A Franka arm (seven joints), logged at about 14 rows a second.
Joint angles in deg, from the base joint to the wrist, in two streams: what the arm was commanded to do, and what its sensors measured. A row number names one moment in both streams.
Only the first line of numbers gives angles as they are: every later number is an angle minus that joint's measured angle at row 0.
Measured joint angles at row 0:
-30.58, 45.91, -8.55, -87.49, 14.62, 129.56, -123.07
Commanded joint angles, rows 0 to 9:
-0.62, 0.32, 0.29, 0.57, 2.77, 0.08, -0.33
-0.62, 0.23, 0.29, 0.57, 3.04, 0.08, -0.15
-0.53, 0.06, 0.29, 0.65, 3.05, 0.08, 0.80
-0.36, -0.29, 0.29, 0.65, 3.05, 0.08, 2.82
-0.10, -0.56, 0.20, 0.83, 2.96, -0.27, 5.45
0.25, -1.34, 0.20, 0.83, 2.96, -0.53, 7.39
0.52, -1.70, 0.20, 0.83, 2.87, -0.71, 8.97
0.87, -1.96, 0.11, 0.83, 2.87, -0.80, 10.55
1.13, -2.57, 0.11, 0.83, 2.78, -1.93, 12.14
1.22, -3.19, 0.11, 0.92, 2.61, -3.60, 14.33
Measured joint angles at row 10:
0.92, -1.02, 0.09, 1.37, 1.87, -0.76, 11.15
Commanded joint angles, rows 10 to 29:
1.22, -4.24, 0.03, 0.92, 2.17, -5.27, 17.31
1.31, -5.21, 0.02, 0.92, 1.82, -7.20, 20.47
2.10, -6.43, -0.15, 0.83, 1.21, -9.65, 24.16
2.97, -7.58, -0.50, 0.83, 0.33, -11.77, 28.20
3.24, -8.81, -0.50, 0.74, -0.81, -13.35, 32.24
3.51, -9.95, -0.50, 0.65, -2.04, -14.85, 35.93
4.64, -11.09, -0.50, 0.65, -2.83, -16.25, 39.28
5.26, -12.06, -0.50, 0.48, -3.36, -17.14, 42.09
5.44, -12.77, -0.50, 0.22, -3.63, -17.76, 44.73
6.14, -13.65, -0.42, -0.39, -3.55, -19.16, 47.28
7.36, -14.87, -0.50, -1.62, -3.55, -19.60, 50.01
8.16, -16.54, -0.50, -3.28, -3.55, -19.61, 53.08
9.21, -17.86, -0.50, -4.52, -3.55, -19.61, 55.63
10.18, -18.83, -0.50, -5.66, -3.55, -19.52, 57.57
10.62, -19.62, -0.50, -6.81, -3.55, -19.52, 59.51
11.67, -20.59, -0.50, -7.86, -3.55, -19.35, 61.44
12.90, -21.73, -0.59, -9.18, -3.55, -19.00, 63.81
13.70, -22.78, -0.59, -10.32, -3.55, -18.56, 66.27
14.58, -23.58, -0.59, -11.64, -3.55, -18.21, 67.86
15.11, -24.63, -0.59, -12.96, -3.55, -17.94, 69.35
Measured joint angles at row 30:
13.66, -20.46, -0.15, -7.91, -2.70, -19.34, 66.11
